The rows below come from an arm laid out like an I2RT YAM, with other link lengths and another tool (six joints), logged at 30 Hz.
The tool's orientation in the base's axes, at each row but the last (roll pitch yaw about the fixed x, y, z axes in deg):
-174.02, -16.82, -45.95
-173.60, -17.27, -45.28
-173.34, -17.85, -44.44
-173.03, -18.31, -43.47
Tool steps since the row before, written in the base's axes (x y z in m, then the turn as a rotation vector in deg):
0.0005, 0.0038, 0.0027, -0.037, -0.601, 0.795
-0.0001, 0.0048, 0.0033, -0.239, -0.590, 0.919
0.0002, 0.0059, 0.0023, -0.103, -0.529, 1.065
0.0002, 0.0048, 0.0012, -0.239, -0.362, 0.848
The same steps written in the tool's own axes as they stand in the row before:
-0.0015, -0.0033, -0.0029, 0.619, 0.375, -0.686
-0.0023, -0.0038, -0.0038, 0.513, 0.492, -0.863
-0.0031, -0.0047, -0.0029, 0.609, 0.340, -0.969
-0.0026, -0.0039, -0.0017, 0.338, 0.329, -0.827

